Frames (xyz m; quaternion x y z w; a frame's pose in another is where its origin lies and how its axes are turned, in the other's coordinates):
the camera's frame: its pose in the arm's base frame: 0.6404 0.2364 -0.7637 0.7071 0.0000 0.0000 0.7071
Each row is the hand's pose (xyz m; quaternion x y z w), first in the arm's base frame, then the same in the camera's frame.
Working: the arm's base frame: its pose in the camera's frame: -0.6404 0.7637 0.2364 -0.7071 0.0000 0.0000 0.7071

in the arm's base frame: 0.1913 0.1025 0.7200 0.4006 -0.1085 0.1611 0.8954
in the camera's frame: -0.4491 1.4837 0.1339 -0.3499 0.0372 0.1906 0.9164
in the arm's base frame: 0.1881 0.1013 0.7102 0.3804 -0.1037 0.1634 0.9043
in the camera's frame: -0.4523 1.4739 0.1351 -0.3705 0.0422 0.1889 0.9085
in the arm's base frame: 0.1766 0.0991 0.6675 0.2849 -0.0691 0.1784 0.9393
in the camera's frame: -0.4638 1.4312 0.1373 -0.4627 0.0773 0.1750 0.8656
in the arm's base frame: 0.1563 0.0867 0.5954 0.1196 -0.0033 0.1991 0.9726
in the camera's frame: -0.4841 1.3591 0.1497 -0.6032 0.1385 0.1431 0.7723
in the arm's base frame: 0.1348 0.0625 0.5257 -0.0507 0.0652 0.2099 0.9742
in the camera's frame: -0.5056 1.2894 0.1739 -0.7247 0.1945 0.1023 0.6530
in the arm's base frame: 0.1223 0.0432 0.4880 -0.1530 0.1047 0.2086 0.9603
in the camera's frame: -0.5181 1.2517 0.1932 -0.7872 0.2215 0.0735 0.5708
